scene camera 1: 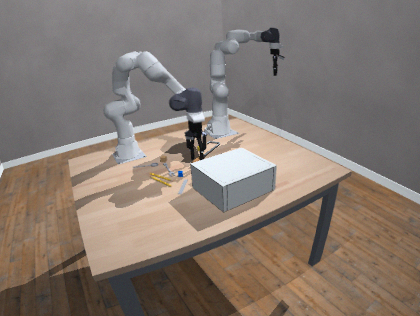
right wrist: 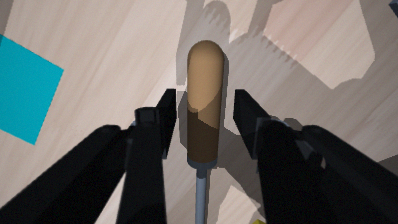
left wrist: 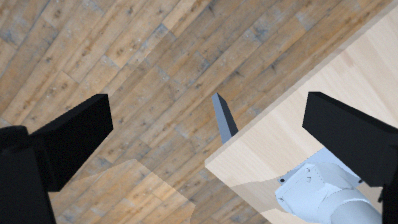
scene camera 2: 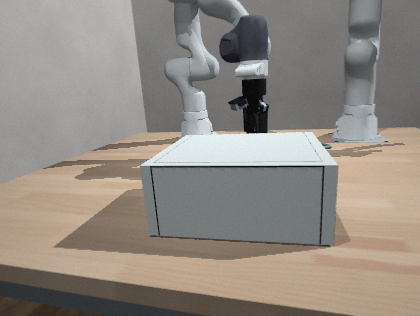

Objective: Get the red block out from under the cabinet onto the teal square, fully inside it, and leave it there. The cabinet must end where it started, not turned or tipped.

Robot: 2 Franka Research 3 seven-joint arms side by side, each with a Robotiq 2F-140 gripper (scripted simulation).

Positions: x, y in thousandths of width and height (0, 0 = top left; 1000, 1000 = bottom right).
Labels:
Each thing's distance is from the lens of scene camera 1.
pale grey cabinet (scene camera 1: 542, 571): 126 cm

